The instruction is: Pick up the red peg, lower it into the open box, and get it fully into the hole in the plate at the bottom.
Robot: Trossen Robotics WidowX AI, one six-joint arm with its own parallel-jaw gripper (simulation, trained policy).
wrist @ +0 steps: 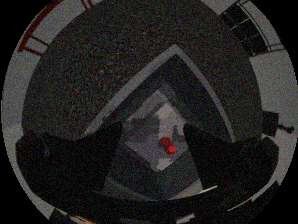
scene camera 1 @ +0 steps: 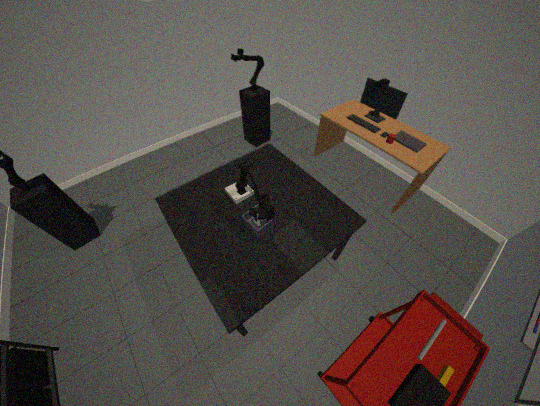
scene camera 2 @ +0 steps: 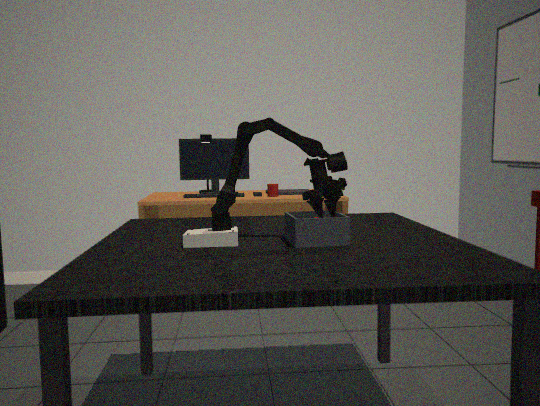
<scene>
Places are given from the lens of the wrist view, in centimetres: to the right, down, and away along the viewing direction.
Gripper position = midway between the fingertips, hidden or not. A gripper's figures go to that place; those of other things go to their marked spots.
my gripper [wrist: 153,126]: 0, 2, 10
plate [wrist: 162,121]: 2, 2, 13
</scene>
